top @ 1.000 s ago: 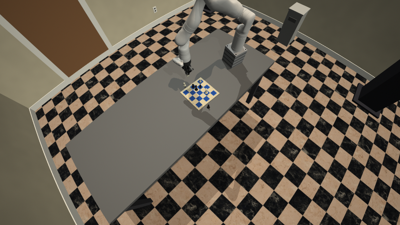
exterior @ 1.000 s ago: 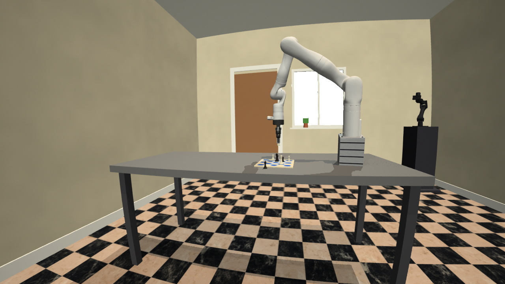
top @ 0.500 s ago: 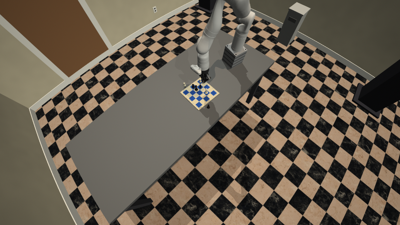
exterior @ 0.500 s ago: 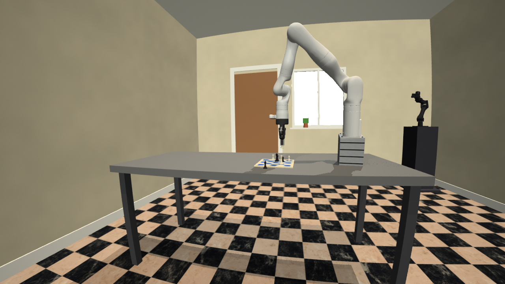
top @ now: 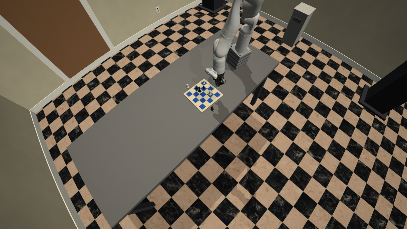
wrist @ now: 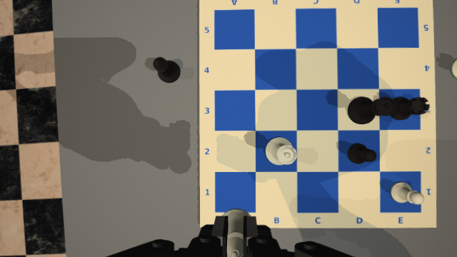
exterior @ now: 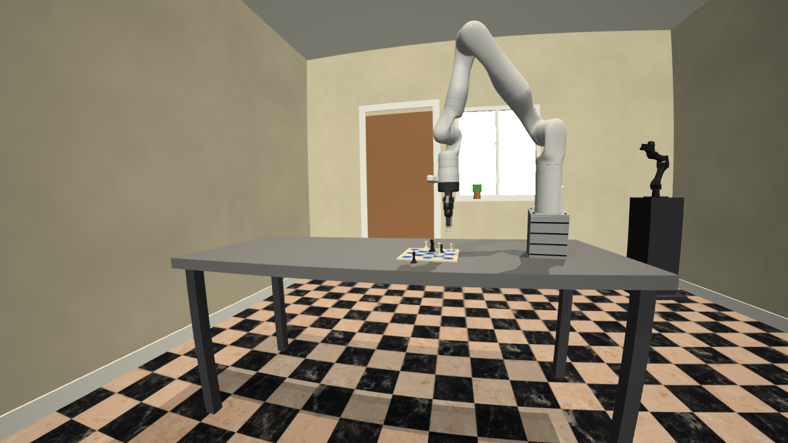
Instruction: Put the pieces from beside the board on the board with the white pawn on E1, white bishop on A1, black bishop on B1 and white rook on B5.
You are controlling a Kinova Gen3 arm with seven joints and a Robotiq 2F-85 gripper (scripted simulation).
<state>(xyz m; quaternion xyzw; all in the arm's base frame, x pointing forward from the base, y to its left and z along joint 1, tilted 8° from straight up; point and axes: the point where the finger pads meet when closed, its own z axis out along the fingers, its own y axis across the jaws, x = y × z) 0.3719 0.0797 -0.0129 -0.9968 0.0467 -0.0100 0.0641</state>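
The tall white piece is 11 cm below my hand, 4 cm to the right of it and 4 cm ahead of it. From my hand the other things lie so: tall black piece: 12 cm to the right, 11 cm below, 7 cm ahead; then chessboard: 13 cm below, 8 cm to the right, 7 cm ahead; then black pawn: 12 cm below, 11 cm to the right, 3 cm ahead.
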